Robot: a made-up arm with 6 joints.
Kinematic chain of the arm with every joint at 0, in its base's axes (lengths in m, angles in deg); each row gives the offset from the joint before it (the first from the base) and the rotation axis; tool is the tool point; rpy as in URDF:
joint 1: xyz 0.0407 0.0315 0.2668 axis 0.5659 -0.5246 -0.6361
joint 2: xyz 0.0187 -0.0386 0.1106 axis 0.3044 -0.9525 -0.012
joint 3: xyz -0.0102 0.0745 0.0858 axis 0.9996 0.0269 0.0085
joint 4: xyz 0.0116 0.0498 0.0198 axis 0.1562 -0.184 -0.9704
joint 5: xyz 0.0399 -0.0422 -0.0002 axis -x
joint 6: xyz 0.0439 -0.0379 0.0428 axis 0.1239 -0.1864 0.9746
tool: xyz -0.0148 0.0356 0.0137 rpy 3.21 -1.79 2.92
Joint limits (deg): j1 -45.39..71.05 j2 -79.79..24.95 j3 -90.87..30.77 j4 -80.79..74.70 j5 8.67..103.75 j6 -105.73..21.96
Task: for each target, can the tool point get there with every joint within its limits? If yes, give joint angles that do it. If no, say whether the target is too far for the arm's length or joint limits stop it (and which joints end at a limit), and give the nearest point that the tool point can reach.
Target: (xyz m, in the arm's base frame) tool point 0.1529 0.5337 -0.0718
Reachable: no: too far | nearest point 0.1041 0.2900 0.1660 | short by 0.344 m
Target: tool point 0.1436 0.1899 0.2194
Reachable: yes | joints -22.45 -54.91 -39.54 -33.98 16.66 -91.33
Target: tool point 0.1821 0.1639 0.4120
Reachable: yes | joints -10.00 -21.62 -55.85 21.92 52.20 -46.04
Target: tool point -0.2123 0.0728 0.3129
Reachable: no: joint limits stop it (at a limit: joint 1, joint 2, joint 4, joint 5, joint 6) | nearest point -0.2064 -0.0038 0.3496 | short by 0.085 m
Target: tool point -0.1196 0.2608 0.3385
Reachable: no: joint limits stop it (at a limit: joint 1, joint 2, joint 4, joint 5, joint 6) | nearest point -0.0047 0.2819 0.3504 | short by 0.117 m
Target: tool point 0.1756 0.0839 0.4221
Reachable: yes | joints 49.76 -44.41 -30.31 -57.84 31.26 -91.74
